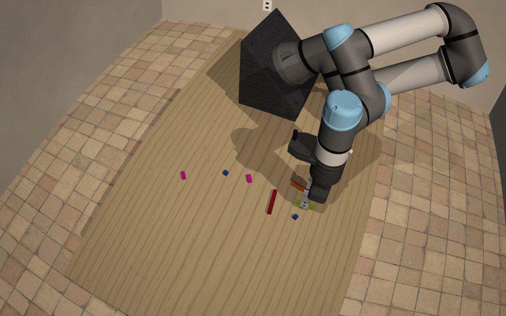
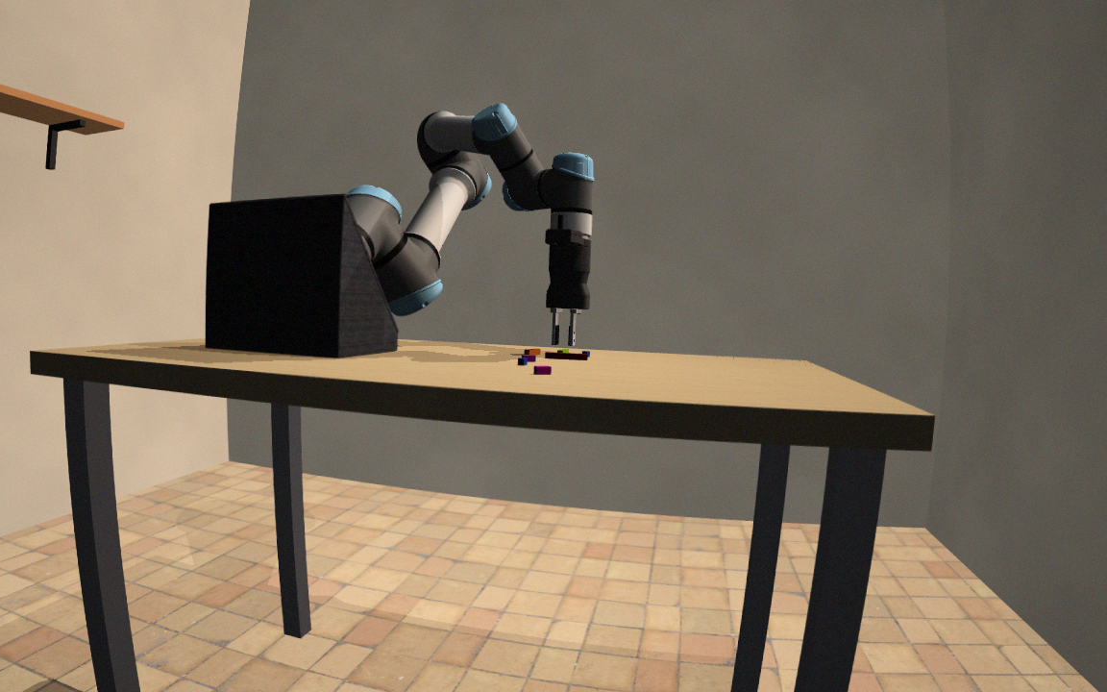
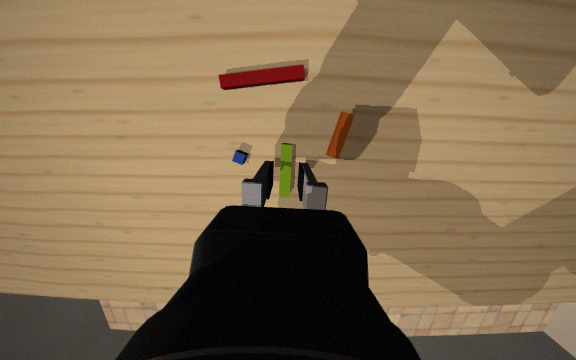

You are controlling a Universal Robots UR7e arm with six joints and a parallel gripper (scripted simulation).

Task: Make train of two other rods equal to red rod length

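The lime rod lies 30 mm below my hand. Round my hand: red rod: 80 mm to the right, 30 mm below, 30 mm ahead; then orange rod: 50 mm behind, 40 mm to the right, 30 mm below.
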